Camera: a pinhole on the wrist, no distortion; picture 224 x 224 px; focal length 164.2 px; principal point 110.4 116.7 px. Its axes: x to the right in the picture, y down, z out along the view. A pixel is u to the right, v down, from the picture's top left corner.
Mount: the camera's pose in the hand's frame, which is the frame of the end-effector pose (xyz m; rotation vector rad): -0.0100 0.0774 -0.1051 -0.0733 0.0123 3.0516
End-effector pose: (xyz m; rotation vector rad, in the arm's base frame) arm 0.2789 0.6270 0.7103 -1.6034 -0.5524 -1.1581
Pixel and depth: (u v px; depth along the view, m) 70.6 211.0 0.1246
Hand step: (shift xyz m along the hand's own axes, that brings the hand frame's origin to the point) 0.0077 0.0047 0.0212
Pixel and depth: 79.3 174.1 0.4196
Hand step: 0.0360 -0.0715 0.3187
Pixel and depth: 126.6 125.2 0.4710
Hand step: -0.0808 0.0620 0.3632
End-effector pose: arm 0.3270 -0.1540 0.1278 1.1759 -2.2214 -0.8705
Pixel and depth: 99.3 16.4 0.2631
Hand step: 0.0095 0.2386 0.1576
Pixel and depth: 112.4 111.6 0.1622
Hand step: -0.0192 0.0842 0.0568
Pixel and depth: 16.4 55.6 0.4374
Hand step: 0.2328 0.2217 0.3429
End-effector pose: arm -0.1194 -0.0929 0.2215 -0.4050 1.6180 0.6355
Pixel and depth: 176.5 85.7 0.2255
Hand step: -0.1072 0.1302 0.1155
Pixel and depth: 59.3 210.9 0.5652
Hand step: 0.1092 -0.2554 0.4698
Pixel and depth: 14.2 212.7 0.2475
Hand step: 0.1096 -0.0771 0.1500
